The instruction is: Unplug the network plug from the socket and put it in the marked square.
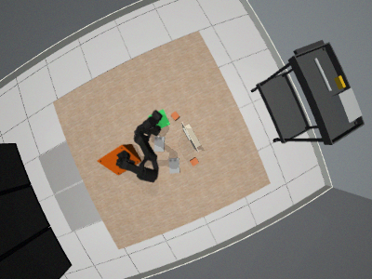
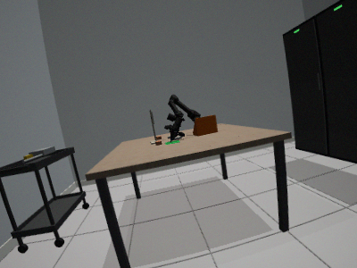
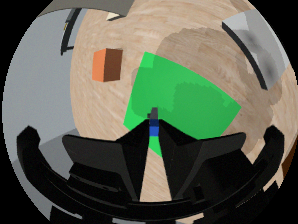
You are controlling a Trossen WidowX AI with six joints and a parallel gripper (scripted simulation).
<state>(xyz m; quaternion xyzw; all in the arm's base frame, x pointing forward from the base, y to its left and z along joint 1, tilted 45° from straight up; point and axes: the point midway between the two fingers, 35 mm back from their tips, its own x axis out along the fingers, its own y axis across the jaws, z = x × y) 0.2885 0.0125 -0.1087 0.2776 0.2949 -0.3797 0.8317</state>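
Now: gripper tip 20 mm above the green marked square and 10 mm past it. The rest, counted from my gripper tip: blue network plug: right at my gripper tip; then upright panel: 210 mm to the right, 120 mm above, 110 mm ahead.
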